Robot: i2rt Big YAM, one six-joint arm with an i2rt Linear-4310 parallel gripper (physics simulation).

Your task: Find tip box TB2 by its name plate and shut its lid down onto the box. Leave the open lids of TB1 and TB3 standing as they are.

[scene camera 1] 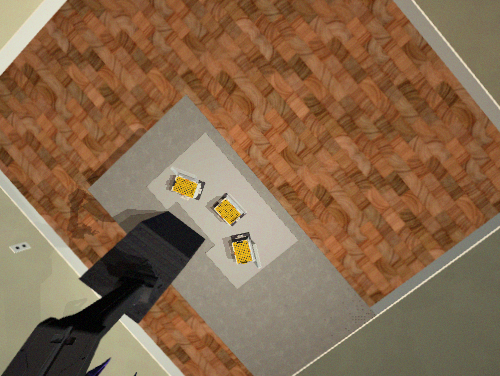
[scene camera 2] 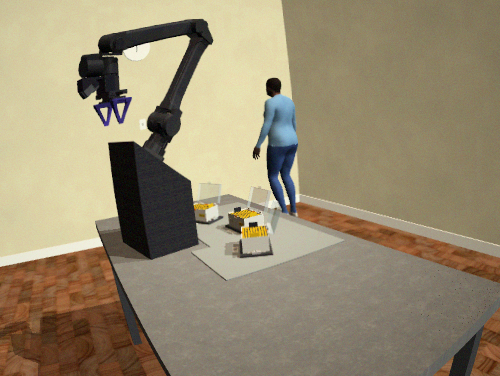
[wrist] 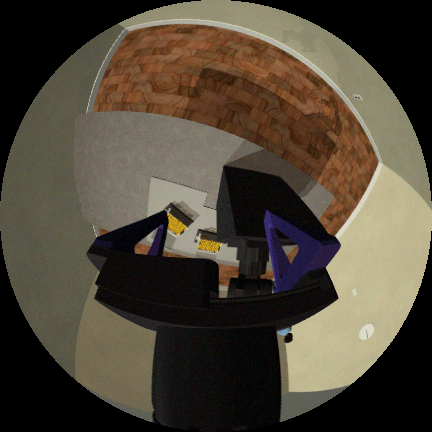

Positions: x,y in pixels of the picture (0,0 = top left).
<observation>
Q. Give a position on a tip box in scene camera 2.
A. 235,224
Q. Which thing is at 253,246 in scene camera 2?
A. A tip box.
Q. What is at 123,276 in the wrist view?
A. My gripper.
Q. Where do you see a pale mat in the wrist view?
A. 161,192
</observation>
